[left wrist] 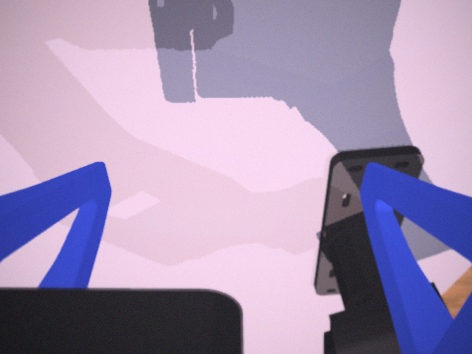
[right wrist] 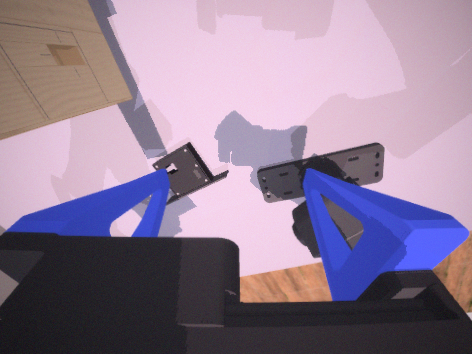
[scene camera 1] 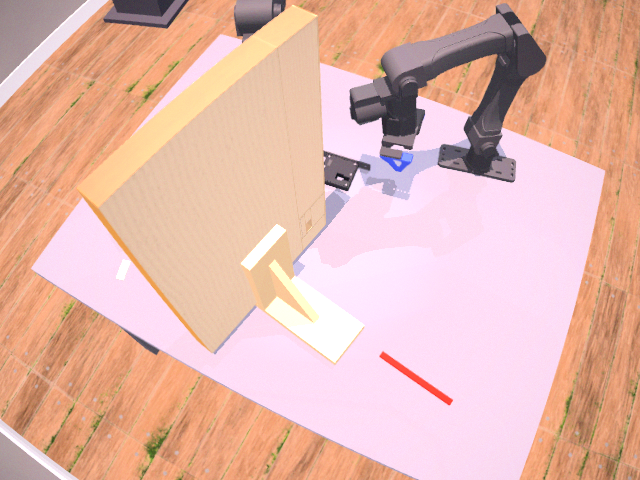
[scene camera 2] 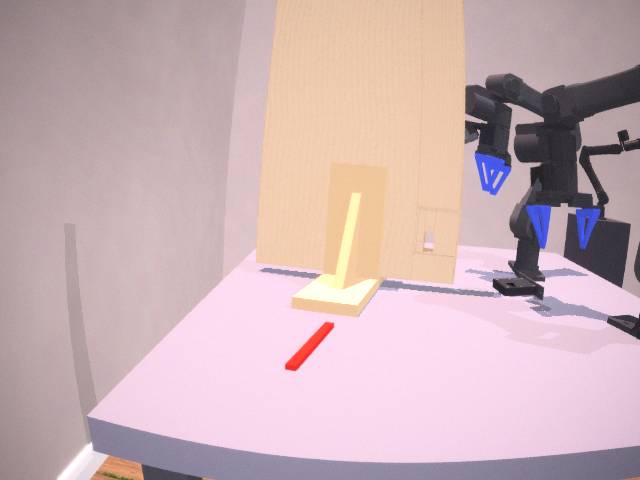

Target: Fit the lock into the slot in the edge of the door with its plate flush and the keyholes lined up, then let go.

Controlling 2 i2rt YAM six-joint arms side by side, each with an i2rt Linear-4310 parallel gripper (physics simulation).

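Places are measured from the left arm's base along level axes (x ahead, y left, z up), in metres.
Where they show: left gripper, fingertip midpoint: [left wrist: 235,177] [scene camera 1: 403,153] [scene camera 2: 563,248]; right gripper, fingertip midpoint: [right wrist: 236,176] [scene camera 2: 489,193]; left arm's base at its link origin: [left wrist: 356,231] [scene camera 1: 477,164]; right arm's base at its link origin: [scene camera 2: 525,272].
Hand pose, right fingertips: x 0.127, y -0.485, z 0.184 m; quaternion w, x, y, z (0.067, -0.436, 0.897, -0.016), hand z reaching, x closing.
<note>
Things, the pixels of their top centre, and the offset from my right fingertips. "spot": a spot on its surface instead.
- dark lock at its top centre: [right wrist: 180,176] [scene camera 2: 516,279] [scene camera 1: 337,168] dx -0.010, dy +0.151, dz -0.158 m
- tall wooden door at its top centre: [scene camera 1: 205,89] dx +0.307, dy +0.063, dz +0.405 m
- wooden support at a spot on its surface: [scene camera 2: 325,305] spot: dx +0.398, dy +0.275, dz -0.172 m
- red bar at its top centre: [scene camera 2: 312,341] [scene camera 1: 416,378] dx +0.437, dy +0.420, dz -0.178 m
- small white piece at its top centre: [scene camera 1: 123,269] dx +0.357, dy -0.270, dz -0.182 m
The dark lock [scene camera 1: 341,170] [scene camera 2: 516,285] [right wrist: 185,167] lies on the table beyond the door's right edge, its thin plate sticking out past the square body. The tall wooden door [scene camera 1: 206,155] [scene camera 2: 351,103] [right wrist: 25,85] stands upright; its small keyhole [scene camera 1: 309,223] [scene camera 2: 429,240] [right wrist: 67,55] shows low on the face. The slot in its edge cannot be seen. My left gripper [scene camera 1: 398,167] [scene camera 2: 563,246] [left wrist: 235,177] is open and empty above the table, right of the lock. My right gripper [scene camera 2: 491,193] [right wrist: 236,176] is open and empty, high above the table; the door hides it in scene camera 1.
A wooden support [scene camera 1: 330,335] [scene camera 2: 325,305] with a slanted brace stands against the door's face. A red bar [scene camera 1: 416,378] [scene camera 2: 310,346] lies in front of it. A small white piece [scene camera 1: 123,269] lies behind the door. A dark arm base [scene camera 1: 501,167] [left wrist: 345,180] [right wrist: 367,160] is fixed to the table.
</note>
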